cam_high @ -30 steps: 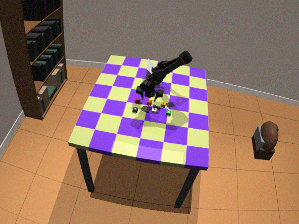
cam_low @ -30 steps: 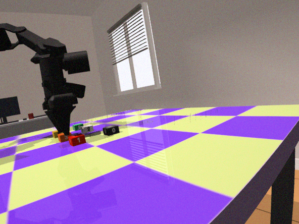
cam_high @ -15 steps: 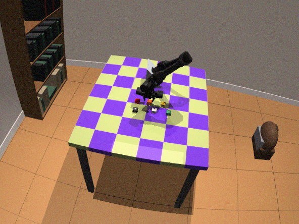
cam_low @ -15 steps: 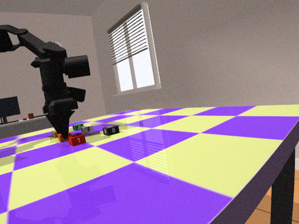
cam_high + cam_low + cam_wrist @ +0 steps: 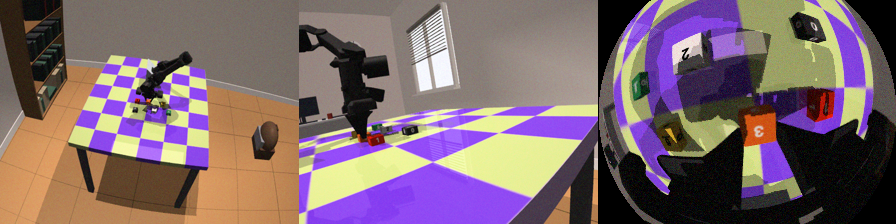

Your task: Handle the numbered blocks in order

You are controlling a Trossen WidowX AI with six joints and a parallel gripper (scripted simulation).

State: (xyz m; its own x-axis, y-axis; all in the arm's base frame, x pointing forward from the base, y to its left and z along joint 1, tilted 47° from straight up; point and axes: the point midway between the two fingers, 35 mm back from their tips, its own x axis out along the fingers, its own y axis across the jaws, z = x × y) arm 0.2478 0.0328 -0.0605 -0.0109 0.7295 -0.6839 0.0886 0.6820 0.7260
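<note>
The orange block marked 3 lies right at my gripper tip. Also, from my gripper tip: red block marked 1 (8 cm to the right, 1 cm ahead); then yellow block (11 cm to the left, 1 cm ahead); then white block marked 2 (9 cm ahead, 4 cm to the left).
</note>
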